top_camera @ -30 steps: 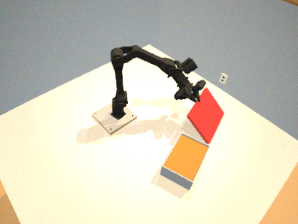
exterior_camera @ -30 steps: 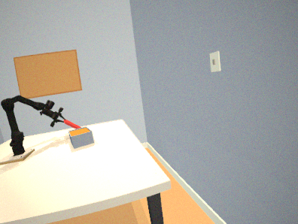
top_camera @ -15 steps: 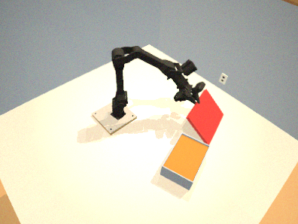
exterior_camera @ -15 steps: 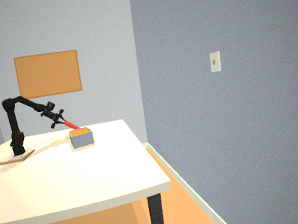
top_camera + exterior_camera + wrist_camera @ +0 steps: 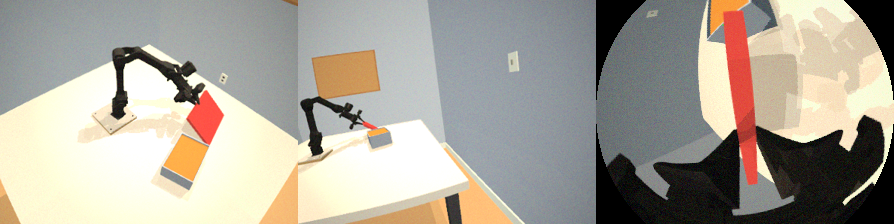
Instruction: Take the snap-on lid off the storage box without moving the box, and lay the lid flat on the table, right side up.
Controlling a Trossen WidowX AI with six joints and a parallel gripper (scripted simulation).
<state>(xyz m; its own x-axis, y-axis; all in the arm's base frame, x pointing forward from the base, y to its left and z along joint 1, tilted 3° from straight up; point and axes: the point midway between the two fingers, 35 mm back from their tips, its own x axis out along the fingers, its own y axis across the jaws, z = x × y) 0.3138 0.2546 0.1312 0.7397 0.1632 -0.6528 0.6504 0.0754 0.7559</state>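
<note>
The red lid is 7 cm ahead of my gripper tip, 5 cm below it and 1 cm to the left of it. From my gripper tip the other things lie so: grey-blue storage box (27 cm to the right, 11 cm ahead, 8 cm below).
</note>
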